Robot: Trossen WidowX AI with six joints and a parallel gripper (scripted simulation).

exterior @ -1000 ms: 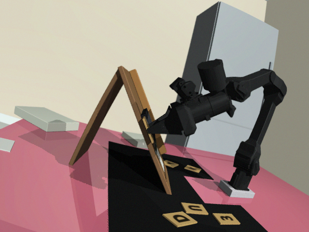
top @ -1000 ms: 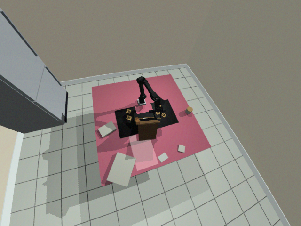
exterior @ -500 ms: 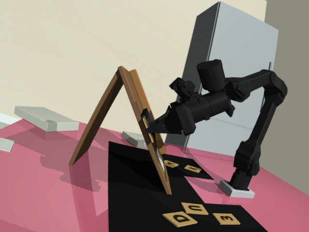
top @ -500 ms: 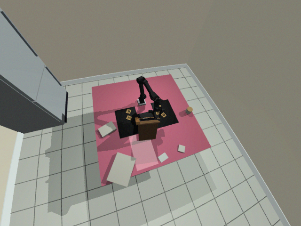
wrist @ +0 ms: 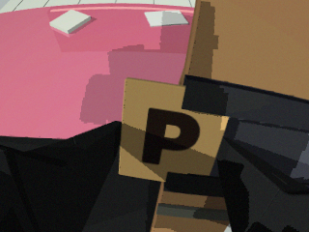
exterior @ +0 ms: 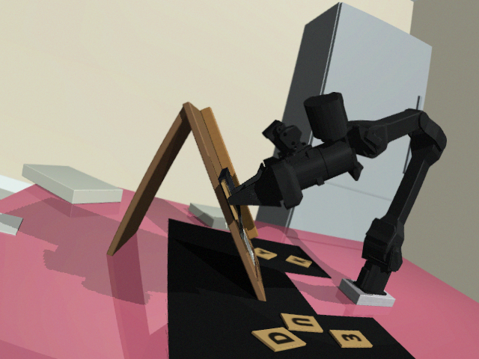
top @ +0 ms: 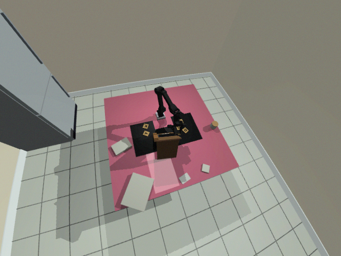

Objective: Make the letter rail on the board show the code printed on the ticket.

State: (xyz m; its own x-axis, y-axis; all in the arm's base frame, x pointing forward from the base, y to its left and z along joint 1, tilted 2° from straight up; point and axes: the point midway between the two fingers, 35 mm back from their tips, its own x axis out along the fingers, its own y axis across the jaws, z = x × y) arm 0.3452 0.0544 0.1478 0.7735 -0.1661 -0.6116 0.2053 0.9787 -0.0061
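Right now my gripper tip is 90 mm to the left of the white ticket, 90 mm above it and 70 mm past it. From my gripper tip the other things lie so: black mat 160 mm below, 160 mm behind, 60 mm to the right.
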